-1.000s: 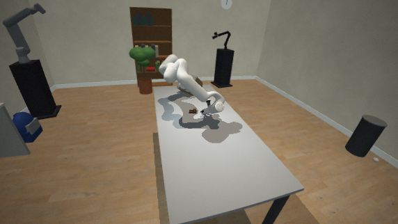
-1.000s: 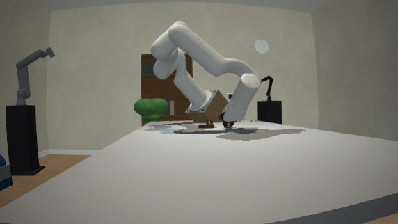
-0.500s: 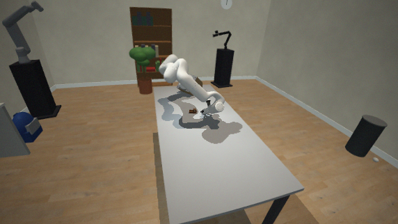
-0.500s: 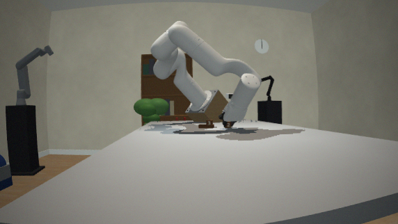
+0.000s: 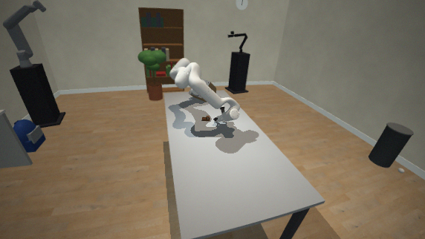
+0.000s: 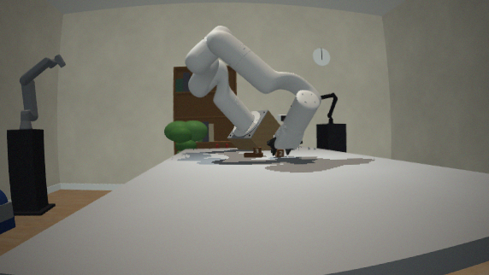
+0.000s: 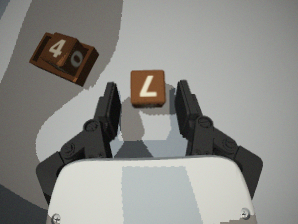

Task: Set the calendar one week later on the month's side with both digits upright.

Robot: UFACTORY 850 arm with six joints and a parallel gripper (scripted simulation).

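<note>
The brown cube is 2 cm behind my hand and 1 cm below it. The rest, counted from my hand: tray (7 cm behind, 9 cm to the right, 2 cm below).
</note>
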